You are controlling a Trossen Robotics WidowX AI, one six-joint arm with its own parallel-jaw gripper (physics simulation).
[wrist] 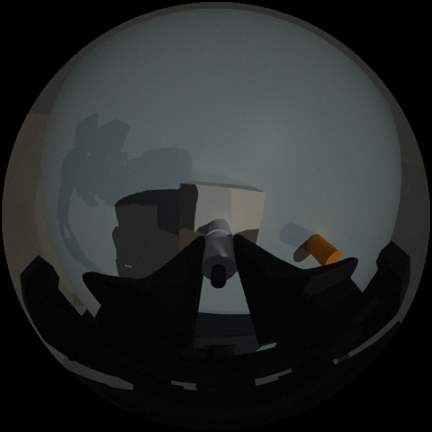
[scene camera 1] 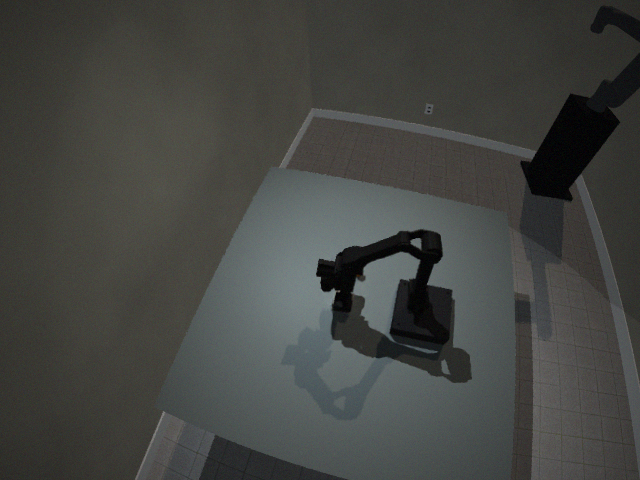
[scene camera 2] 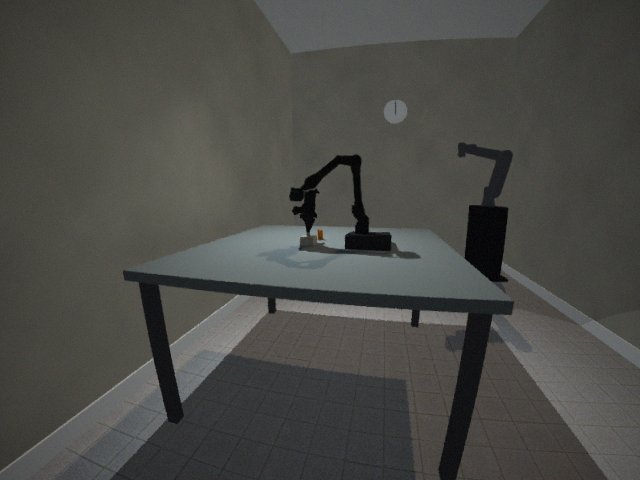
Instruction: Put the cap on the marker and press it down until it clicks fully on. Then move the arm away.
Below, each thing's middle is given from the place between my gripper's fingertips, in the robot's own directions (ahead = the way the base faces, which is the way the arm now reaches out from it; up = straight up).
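Labels:
Pale square block [wrist: 200, 202]: 40 mm below my hand.

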